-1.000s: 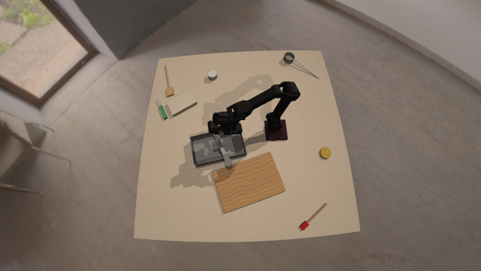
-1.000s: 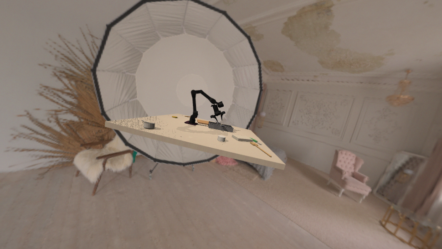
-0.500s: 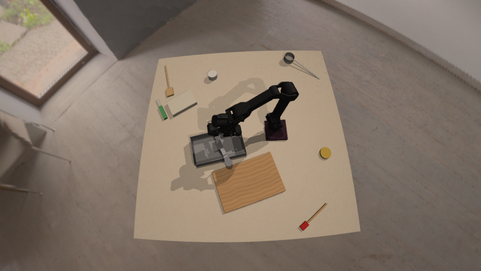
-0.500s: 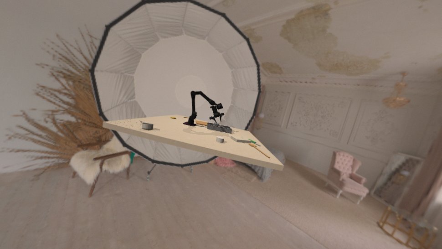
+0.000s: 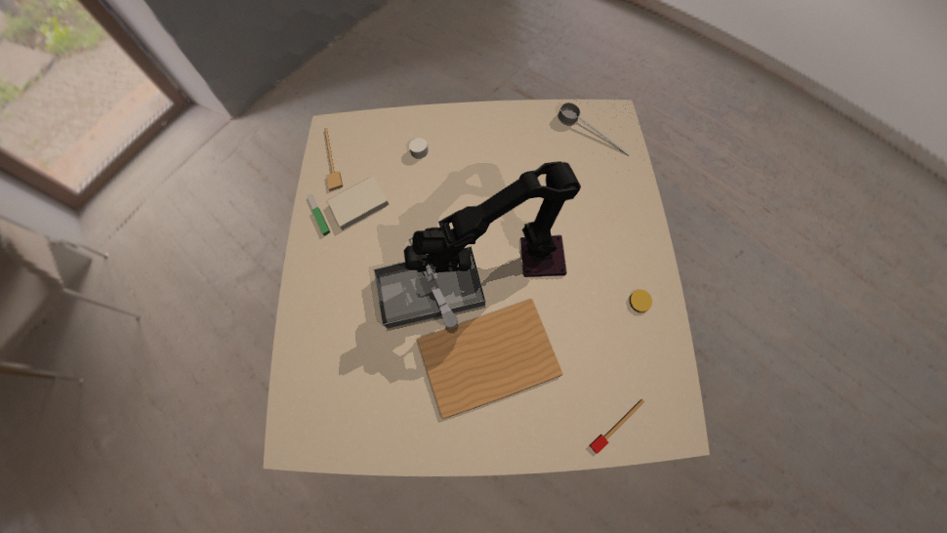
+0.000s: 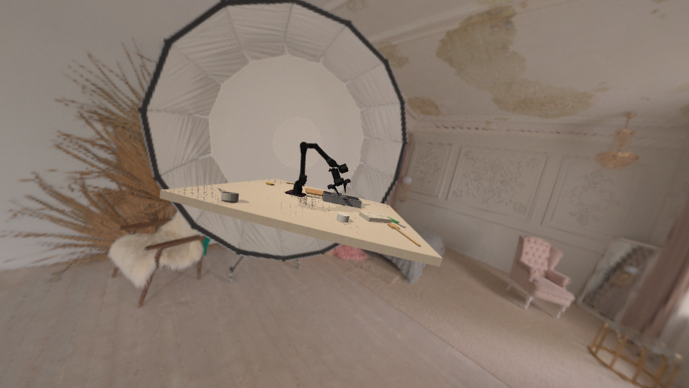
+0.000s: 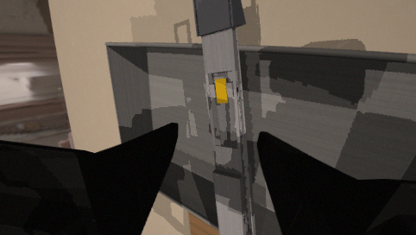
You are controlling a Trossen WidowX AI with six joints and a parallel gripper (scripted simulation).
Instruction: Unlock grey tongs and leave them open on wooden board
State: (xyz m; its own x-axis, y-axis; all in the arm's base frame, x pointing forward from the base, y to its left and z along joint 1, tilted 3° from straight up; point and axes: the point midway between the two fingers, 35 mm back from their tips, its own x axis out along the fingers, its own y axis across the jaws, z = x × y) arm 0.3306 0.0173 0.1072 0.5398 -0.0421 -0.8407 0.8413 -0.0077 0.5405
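Now: gripper tip 2 cm to the left of the yellow lock piece, 1 cm short of it and 1 cm above it. From my gripper tip the other things lie so: wooden board (27 cm to the left, 12 cm behind, 7 cm below); then roasting tin (5 cm below, 3 cm to the left, 1 cm ahead); then cream block (33 cm to the right, 20 cm ahead, 6 cm below).
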